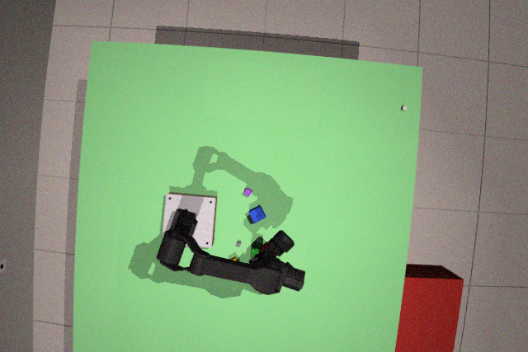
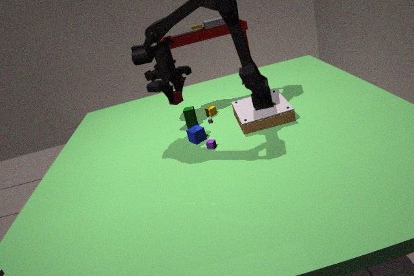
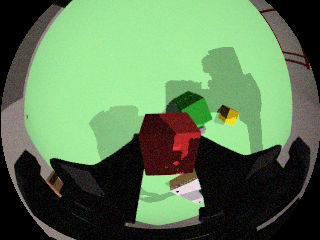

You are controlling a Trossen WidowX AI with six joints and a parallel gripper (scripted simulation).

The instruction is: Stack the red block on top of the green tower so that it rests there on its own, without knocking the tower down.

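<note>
Now: gripper tip 12 cm above the tiny grey block, 9 cm past it and 4 cm to the left of it. Round my gripper tip: yellow block: 12 cm to the right, 11 cm below, 9 cm behind; then blue block: 11 cm below, 9 cm to the left, 6 cm behind; then red block: 1 cm above.
</note>
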